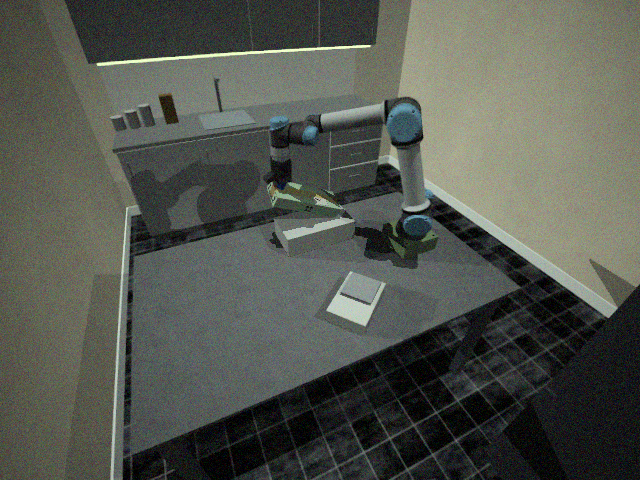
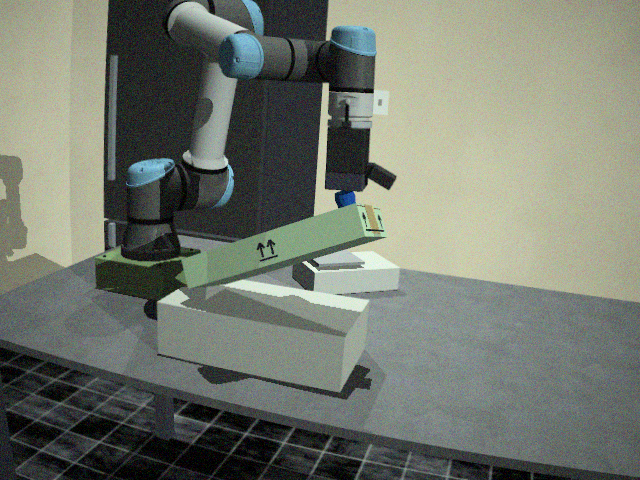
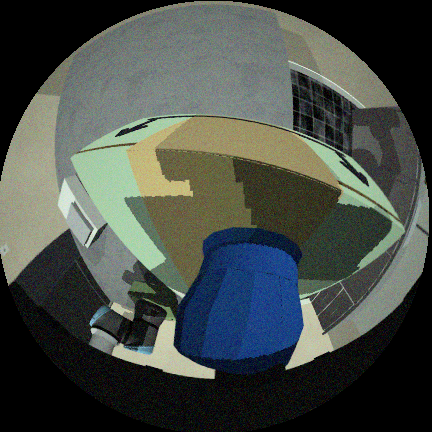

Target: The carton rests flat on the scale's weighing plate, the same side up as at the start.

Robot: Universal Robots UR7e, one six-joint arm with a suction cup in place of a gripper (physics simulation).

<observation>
I see my suction cup [image 3: 242, 314], a pale green carton [image 2: 356, 224], a white scale [image 2: 342, 272] and a white block [image 2: 315, 339].
The pale green carton shows as well in image 1 [image 1: 297, 197] and in image 3 [image 3: 163, 183]. The white scale also shows in image 1 [image 1: 353, 307] and in image 3 [image 3: 83, 218]. The white block also shows in image 1 [image 1: 299, 232]. Image 3 does not show the white block, which is hidden by the pale green carton.
</observation>
